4 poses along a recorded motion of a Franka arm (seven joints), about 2.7 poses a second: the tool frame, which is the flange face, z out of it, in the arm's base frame.
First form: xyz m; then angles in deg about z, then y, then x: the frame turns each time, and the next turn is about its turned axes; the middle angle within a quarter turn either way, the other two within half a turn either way.
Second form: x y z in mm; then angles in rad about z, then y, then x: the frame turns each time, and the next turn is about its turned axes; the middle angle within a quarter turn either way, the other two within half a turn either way. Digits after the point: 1 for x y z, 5 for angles.
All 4 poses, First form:
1: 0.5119 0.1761 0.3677 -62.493 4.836 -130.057
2: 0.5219 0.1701 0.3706 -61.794 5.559 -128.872
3: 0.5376 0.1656 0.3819 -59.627 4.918 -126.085
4: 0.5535 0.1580 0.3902 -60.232 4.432 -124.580
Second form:
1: 511.9 176.1 367.7 -1.09071 0.08440 -2.26992
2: 521.9 170.1 370.6 -1.07851 0.09702 -2.24924
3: 537.6 165.6 381.9 -1.04069 0.08584 -2.20060
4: 553.5 158.0 390.2 -1.05125 0.07735 -2.17433
